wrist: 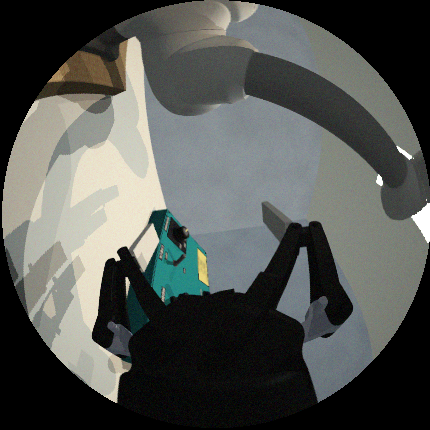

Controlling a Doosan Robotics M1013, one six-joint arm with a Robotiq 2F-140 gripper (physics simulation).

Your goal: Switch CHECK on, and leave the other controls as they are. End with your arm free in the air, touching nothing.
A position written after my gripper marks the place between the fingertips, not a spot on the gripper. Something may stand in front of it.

Observation:
In view: my gripper (207,222) and a teal control panel (167,278).

